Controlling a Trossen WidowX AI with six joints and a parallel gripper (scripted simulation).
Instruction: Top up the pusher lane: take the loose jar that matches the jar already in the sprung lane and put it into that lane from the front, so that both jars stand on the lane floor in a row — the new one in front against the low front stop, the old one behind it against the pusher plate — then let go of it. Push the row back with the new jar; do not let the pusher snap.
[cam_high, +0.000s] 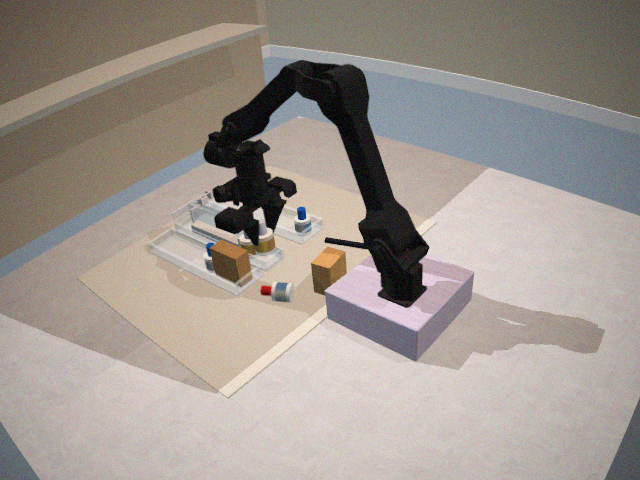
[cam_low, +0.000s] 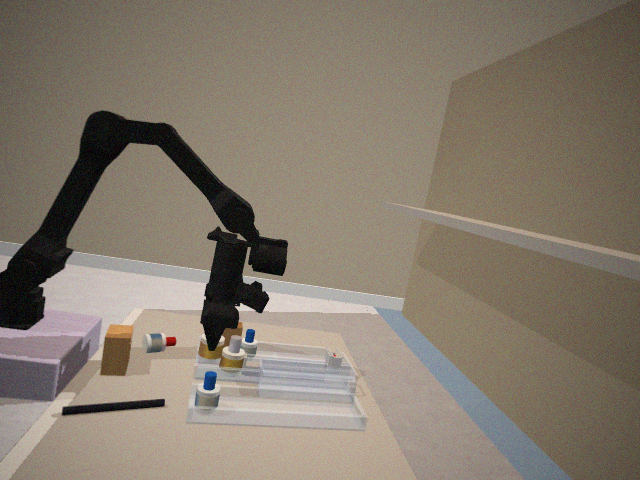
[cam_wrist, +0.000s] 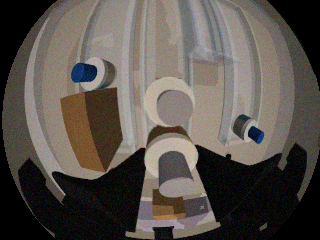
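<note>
My gripper tip is now 80 mm to the right of the brown box, 20 mm short of it and 20 mm above it. The rest, counted from my gripper tip: black rod 150 mm to the right, 120 mm behind, 50 mm below; clear lane 150 mm ahead, 40 mm below, 20 mm to the right.
</note>
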